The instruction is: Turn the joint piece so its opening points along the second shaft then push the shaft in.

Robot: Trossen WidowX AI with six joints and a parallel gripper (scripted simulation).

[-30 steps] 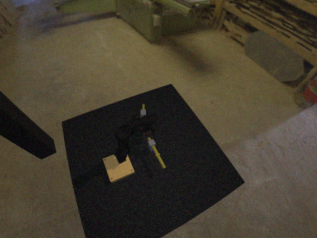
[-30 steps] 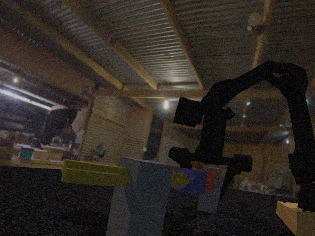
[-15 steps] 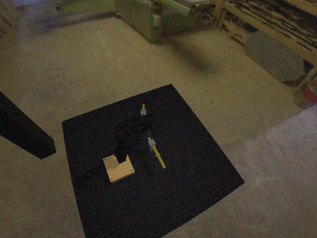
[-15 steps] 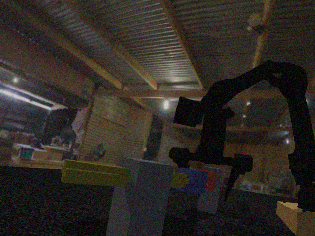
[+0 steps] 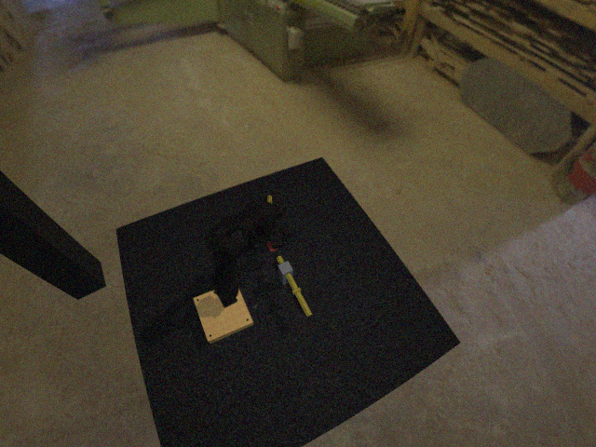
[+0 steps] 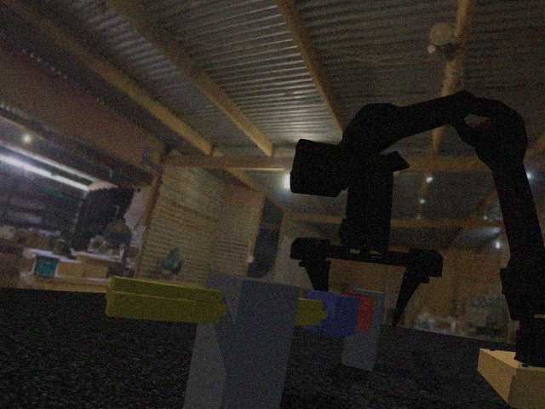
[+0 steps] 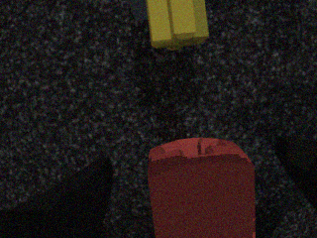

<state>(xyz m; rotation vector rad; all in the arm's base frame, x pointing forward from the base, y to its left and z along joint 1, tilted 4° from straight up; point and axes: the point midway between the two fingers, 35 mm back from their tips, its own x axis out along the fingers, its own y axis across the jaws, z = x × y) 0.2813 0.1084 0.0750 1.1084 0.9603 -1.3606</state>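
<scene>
My gripper tip is 2 cm to the right of the red joint piece and 1 cm below it.
</scene>
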